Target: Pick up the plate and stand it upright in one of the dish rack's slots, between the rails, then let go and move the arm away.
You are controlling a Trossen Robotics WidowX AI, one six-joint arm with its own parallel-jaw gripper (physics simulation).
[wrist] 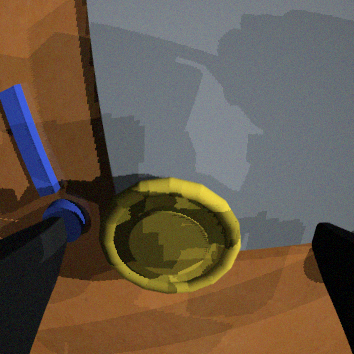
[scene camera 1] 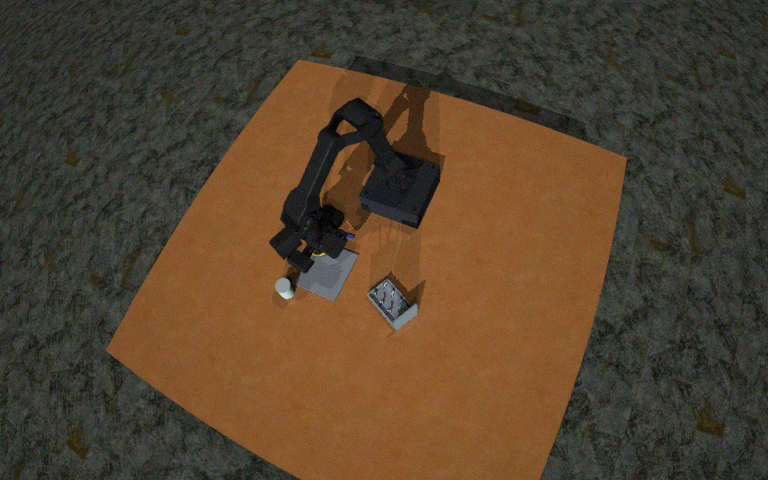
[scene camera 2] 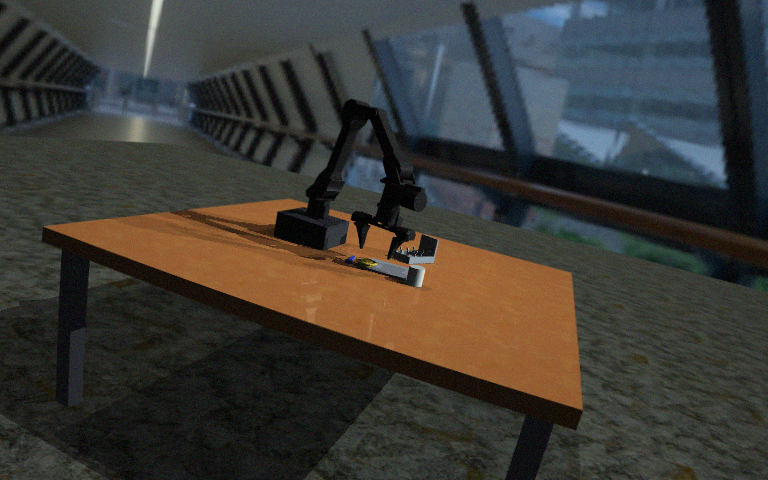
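The yellow round plate [scene camera 1: 318,254] [scene camera 2: 365,262] [wrist: 172,186] lies flat, overlapping a corner of the grey board [scene camera 1: 333,283] [scene camera 2: 391,268] [wrist: 300,60]. In scene camera 1 the arm hides most of it. My gripper [scene camera 2: 376,253] [wrist: 194,235] is open and empty, pointing down, with its fingertips a little above the plate's level. In the wrist view the plate shows between the fingers, nearer the left one. The light grey dish rack [scene camera 1: 404,318] [scene camera 2: 428,247] stands apart from the board, with rows of small rails and a tall end panel. It does not show in the wrist view.
A blue spoon-like object [scene camera 1: 350,236] [scene camera 2: 351,259] [wrist: 32,140] lies beside the plate, its round end near the left finger in the wrist view. A white cylinder [scene camera 1: 284,288] [scene camera 2: 415,276] stands by the board's other side. The arm's black base [scene camera 1: 402,195] [scene camera 2: 311,229] stands behind.
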